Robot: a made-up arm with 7 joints. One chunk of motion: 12 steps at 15 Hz.
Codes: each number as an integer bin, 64 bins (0 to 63) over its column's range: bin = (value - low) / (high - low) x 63, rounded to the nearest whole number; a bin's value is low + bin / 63 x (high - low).
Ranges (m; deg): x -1.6..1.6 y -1.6..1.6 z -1.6..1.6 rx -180..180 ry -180..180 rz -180..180
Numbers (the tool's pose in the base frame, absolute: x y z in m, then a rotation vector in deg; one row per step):
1: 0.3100 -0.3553 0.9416 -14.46 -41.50 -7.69
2: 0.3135 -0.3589 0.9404 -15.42 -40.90 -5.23
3: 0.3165 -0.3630 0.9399 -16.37 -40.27 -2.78
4: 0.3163 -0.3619 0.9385 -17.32 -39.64 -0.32
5: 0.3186 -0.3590 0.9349 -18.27 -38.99 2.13
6: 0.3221 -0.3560 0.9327 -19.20 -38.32 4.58
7: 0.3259 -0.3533 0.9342 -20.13 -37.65 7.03
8: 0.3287 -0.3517 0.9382 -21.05 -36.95 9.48
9: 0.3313 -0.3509 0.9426 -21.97 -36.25 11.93
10: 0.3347 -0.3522 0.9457 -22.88 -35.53 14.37
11: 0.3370 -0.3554 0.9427 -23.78 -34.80 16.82
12: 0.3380 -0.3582 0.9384 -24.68 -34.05 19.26
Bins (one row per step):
1: 38 25 50 29 24 30
2: 38 24 50 29 24 31
3: 38 24 50 29 24 31
4: 38 24 50 28 25 31
5: 38 24 50 28 25 32
6: 38 24 50 28 25 32
7: 38 25 50 28 25 33
8: 38 25 50 28 25 33
9: 38 25 50 28 25 34
10: 38 25 50 27 25 34
11: 38 25 50 27 25 34
12: 38 24 50 27 26 35

